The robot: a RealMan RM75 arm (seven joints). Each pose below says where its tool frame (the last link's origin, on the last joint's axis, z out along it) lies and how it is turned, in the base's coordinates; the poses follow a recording.
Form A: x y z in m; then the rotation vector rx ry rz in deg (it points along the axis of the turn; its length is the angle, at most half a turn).
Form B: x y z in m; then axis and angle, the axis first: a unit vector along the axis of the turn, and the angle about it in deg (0 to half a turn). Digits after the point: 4 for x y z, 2 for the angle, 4 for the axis.
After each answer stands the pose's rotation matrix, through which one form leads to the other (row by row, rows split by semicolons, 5 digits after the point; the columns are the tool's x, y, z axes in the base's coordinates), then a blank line. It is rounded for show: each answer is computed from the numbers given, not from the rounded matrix.
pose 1, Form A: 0.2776 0.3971 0.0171 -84.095 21.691 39.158
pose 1, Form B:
0.2776 0.3971 0.0171 -0.8827 0.2277 0.4110 95.27
0.75894 -0.62873 -0.16941; 0.18986 -0.03520 0.98118; -0.62286 -0.77682 0.09266

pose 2, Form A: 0.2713 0.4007 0.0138 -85.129 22.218 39.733
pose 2, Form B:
0.2713 0.4007 0.0138 -0.8818 0.2302 0.4116 96.54
0.75231 -0.63497 -0.17561; 0.18285 -0.05484 0.98161; -0.63292 -0.77059 0.07485

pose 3, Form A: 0.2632 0.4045 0.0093 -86.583 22.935 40.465
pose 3, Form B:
0.2632 0.4045 0.0093 -0.8809 0.2334 0.4117 98.29
0.74377 -0.64260 -0.18404; 0.17222 -0.08181 0.98166; -0.64587 -0.76182 0.04982

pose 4, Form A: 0.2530 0.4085 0.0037 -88.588 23.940 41.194
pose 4, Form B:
0.2530 0.4085 0.0037 -0.8807 0.2380 0.4095 100.59
0.73441 -0.65068 -0.19300; 0.15444 -0.11669 0.98109; -0.66090 -0.75033 0.01479

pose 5, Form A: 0.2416 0.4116 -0.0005 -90.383 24.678 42.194
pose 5, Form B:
0.2416 0.4116 -0.0005 -0.8796 0.2402 0.4106 102.75
0.72374 -0.65839 -0.20669; 0.14261 -0.15036 0.97829; -0.67517 -0.73751 -0.01493

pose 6, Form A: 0.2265 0.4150 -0.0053 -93.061 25.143 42.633
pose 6, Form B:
0.2265 0.4150 -0.0053 -0.8829 0.2385 0.4045 105.40
0.72093 -0.65649 -0.22199; 0.12339 -0.19362 0.97329; -0.68193 -0.72907 -0.05858

